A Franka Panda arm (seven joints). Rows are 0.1 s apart.
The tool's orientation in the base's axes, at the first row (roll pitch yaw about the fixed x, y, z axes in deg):
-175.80 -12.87 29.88
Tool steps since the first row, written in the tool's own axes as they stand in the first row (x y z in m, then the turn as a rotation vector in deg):
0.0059 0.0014 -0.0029 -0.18 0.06 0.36
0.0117 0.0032 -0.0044 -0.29 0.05 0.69
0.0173 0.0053 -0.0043 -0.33 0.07 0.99
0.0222 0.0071 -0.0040 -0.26 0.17 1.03
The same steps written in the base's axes. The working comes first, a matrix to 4 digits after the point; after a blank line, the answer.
The tool's axes in the first row as the columns of a matrix, in the base's axes (used below as rounded here):
0.8453 0.5110 0.1561
0.4857 -0.8566 0.1742
0.2227 -0.0714 -0.9723

0.0052 0.0012 0.0040 -0.07 -0.08 -0.39
0.0108 0.0022 0.0067 -0.11 -0.06 -0.74
0.0167 0.0031 0.0077 -0.09 -0.05 -1.04
0.0218 0.0040 0.0083 0.03 -0.09 -1.07

